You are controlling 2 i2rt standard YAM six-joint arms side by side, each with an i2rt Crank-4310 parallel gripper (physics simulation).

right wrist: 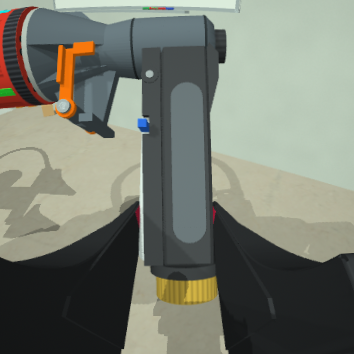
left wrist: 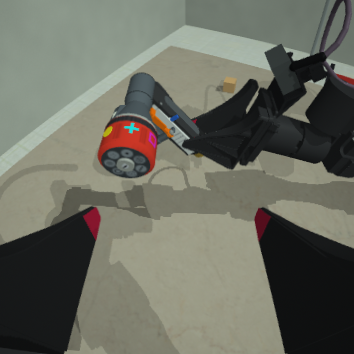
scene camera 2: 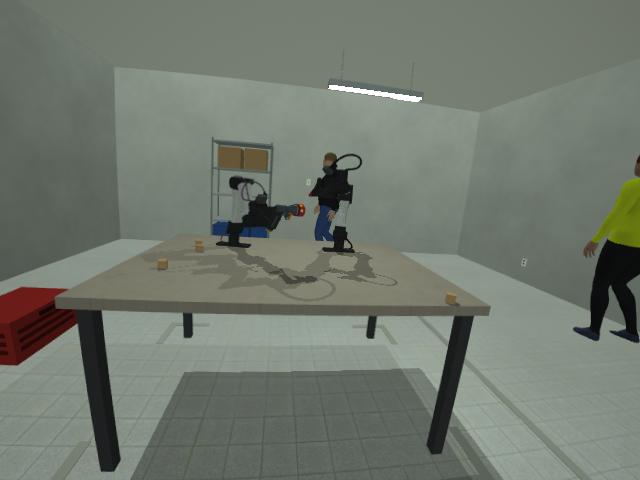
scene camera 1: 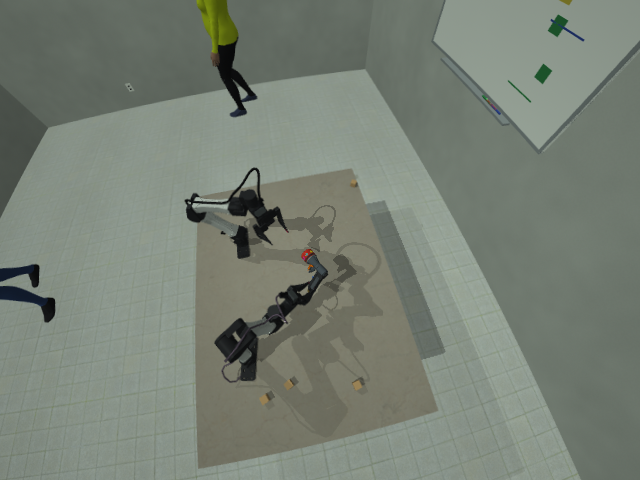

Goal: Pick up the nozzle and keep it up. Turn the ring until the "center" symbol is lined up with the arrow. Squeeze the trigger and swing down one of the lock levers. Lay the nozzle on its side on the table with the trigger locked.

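Frame: origin at the left arm's base, x ahead, y left, z up, level; centimetres.
Seen in the pictures: left gripper, between the fingertips: (left wrist: 176, 211) (scene camera 2: 314, 195) (scene camera 1: 280, 238); right gripper, between the fingertips: (right wrist: 175, 205) (left wrist: 182, 133) (scene camera 2: 273, 223) (scene camera 1: 314, 283); left arm's base, origin of its link: (scene camera 2: 338, 250) (scene camera 1: 242, 243); right arm's base, origin of its link: (scene camera 2: 233, 245) (scene camera 1: 249, 358).
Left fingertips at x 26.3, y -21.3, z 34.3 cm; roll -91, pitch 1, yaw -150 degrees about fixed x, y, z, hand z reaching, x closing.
Offsets run from my left fingertips to a thing's top centre. "spot": to the spot under its first point.
The dark grey nozzle @[spot: dx +13.2, dy -14.0, dz -5.1 cm] (scene camera 1: 316, 265) (scene camera 2: 283, 209) (left wrist: 139, 95) (right wrist: 187, 150) is held up above the table by its handle. My right gripper (right wrist: 175, 205) is shut on that handle, above the yellow end. The red ring @[dx +10.7, dy -7.9, dz -3.9 cm] (scene camera 1: 308, 254) (scene camera 2: 300, 209) (left wrist: 128, 142) (right wrist: 12, 60) faces the left gripper's side and shows a yellow dot, a cyan cross and a magenta square in the left wrist view. The orange lock lever @[dx +10.1, dy -13.2, dz -6.1 cm] (right wrist: 67, 80) stands up beside the trigger @[spot: dx +11.3, dy -14.4, dz -9.2 cm] (right wrist: 102, 107). My left gripper (scene camera 1: 279, 237) (left wrist: 176, 211) is open and empty, apart from the ring. The arrow cannot be made out.
Small wooden cubes @[dx +20.4, dy -65.8, dz -30.9 cm] (scene camera 1: 357, 384) @[dx -10.5, dy -58.9, dz -30.9 cm] (scene camera 1: 289, 383) @[dx +51.3, dy +49.1, dz -30.9 cm] (scene camera 1: 353, 183) lie on the table (scene camera 1: 232, 434) (scene camera 2: 258, 304), several near its lower part in scene camera 1. A whiteboard (scene camera 1: 491, 62) hangs on the wall. Two people stand beyond the table; a red crate (scene camera 2: 25, 320) is at the lower left of scene camera 2.
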